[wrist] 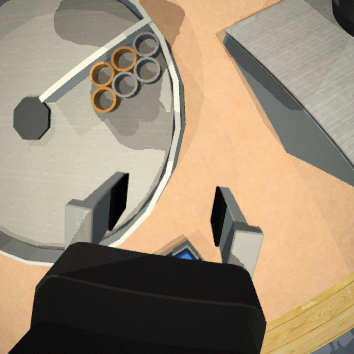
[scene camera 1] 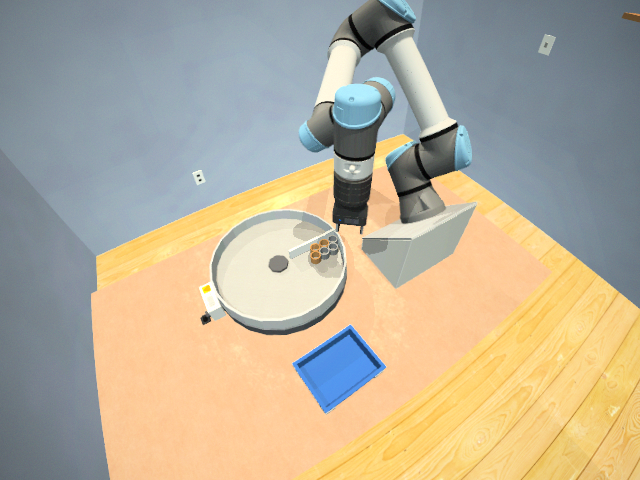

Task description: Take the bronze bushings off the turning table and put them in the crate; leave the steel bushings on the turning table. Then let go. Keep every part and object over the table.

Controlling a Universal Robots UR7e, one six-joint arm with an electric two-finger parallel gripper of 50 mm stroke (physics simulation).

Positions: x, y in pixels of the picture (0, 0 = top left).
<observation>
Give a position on a blue crate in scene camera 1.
At 333, 371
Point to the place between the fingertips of my gripper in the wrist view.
169, 197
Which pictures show my gripper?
The wrist view and scene camera 1: all of them.
</observation>
